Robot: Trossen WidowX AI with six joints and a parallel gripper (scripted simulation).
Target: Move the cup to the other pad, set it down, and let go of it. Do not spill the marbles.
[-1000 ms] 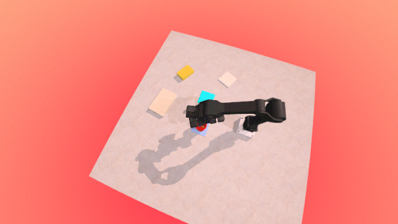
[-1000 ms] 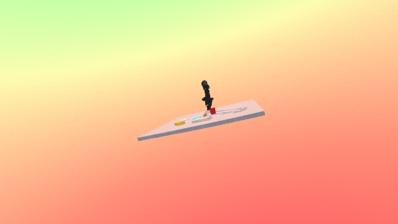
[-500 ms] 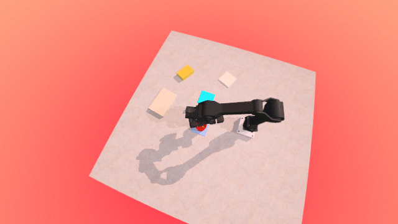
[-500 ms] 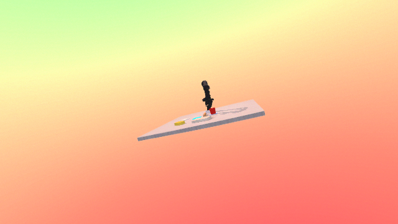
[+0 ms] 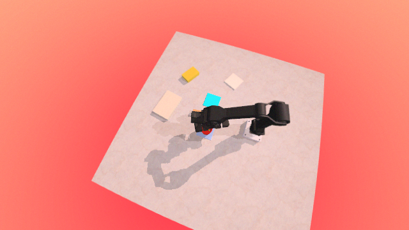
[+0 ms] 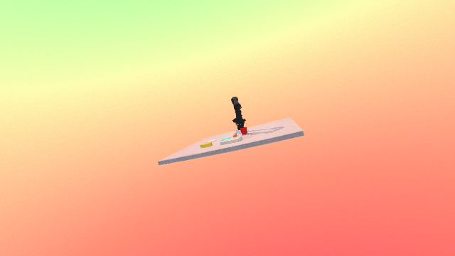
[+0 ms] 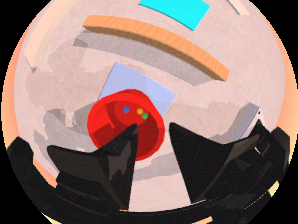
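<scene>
The red cup lies 3 cm below my gripper tip, 2 cm ahead of it and 1 cm to the left of it. From my gripper tip the other things lie so: orange bar: 9 cm to the right, 6 cm below, 3 cm ahead; light blue pad: 7 cm below, 3 cm ahead, 1 cm to the left; cyan pad: 20 cm to the right, 7 cm below, 4 cm ahead.
</scene>
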